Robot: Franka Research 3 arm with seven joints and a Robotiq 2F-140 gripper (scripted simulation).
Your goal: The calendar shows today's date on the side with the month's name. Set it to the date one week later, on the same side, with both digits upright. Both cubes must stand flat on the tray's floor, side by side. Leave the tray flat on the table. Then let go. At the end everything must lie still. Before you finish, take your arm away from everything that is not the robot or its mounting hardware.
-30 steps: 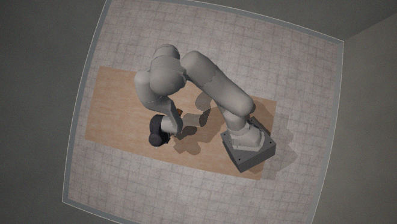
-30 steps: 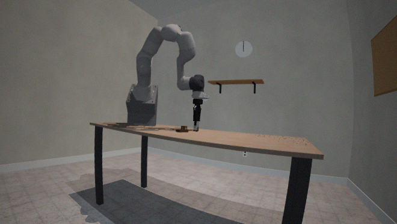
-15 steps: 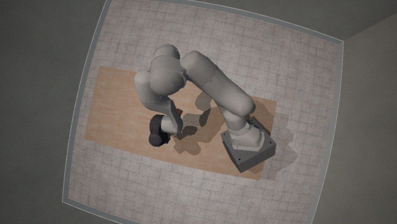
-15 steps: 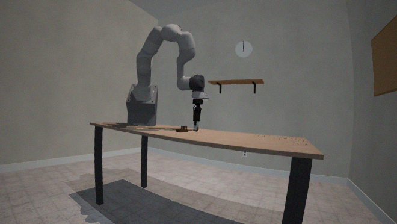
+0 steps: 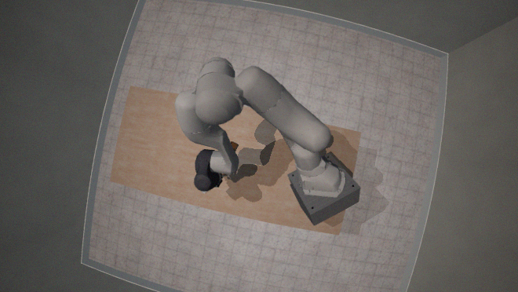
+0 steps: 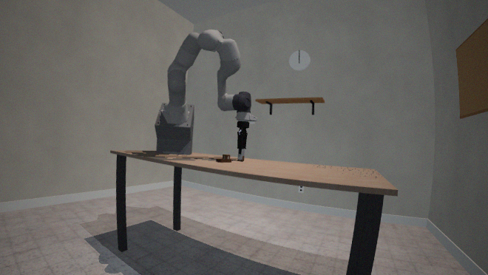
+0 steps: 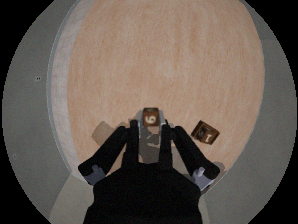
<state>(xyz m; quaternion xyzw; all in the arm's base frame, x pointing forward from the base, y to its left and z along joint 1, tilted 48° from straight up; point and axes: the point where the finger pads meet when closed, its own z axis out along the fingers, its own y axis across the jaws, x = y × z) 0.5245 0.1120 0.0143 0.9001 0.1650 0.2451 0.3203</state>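
Right now my hand is 30 mm above the calendar cube.
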